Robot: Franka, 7 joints.
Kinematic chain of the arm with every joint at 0, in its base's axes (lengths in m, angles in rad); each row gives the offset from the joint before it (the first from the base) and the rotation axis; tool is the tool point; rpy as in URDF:
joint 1: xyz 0 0 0.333 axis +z
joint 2: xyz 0 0 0 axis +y
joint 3: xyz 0 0 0.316 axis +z
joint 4: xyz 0.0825 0 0 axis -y
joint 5: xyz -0.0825 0 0.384 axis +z
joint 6: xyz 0 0 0 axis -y
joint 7: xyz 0.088 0 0 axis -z
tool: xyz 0 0 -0.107 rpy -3.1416 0 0
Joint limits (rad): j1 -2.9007..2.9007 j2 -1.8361..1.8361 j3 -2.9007..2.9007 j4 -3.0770..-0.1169 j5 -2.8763..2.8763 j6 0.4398..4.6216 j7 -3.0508..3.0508
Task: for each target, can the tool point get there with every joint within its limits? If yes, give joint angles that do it. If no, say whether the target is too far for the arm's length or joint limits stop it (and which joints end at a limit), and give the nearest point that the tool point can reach.
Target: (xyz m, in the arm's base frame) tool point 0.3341 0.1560 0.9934
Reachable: yes | joints -1.7800 -0.6823 1.1161 -0.7004 2.3372 3.5784 -1.4450
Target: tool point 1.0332 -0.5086 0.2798
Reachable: no: too far | nearest point 0.7689 -0.3785 0.2934 | short by 0.295 m
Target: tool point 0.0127 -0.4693 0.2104
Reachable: yes | joints -0.5826 0.3323 -0.9163 -2.4375 -2.3658 2.4431 1.1916
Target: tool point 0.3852 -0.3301 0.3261
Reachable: yes | joints -2.2952 -0.9513 1.6017 -2.3523 2.3975 2.5103 1.6281
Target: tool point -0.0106 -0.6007 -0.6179
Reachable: no: too far | nearest point -0.0085 -0.4817 -0.3223 | short by 0.319 m
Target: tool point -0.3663 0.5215 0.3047
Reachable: yes | joints -1.9712 -1.3376 -1.7743 -1.4987 0.0537 1.5288 -1.0109
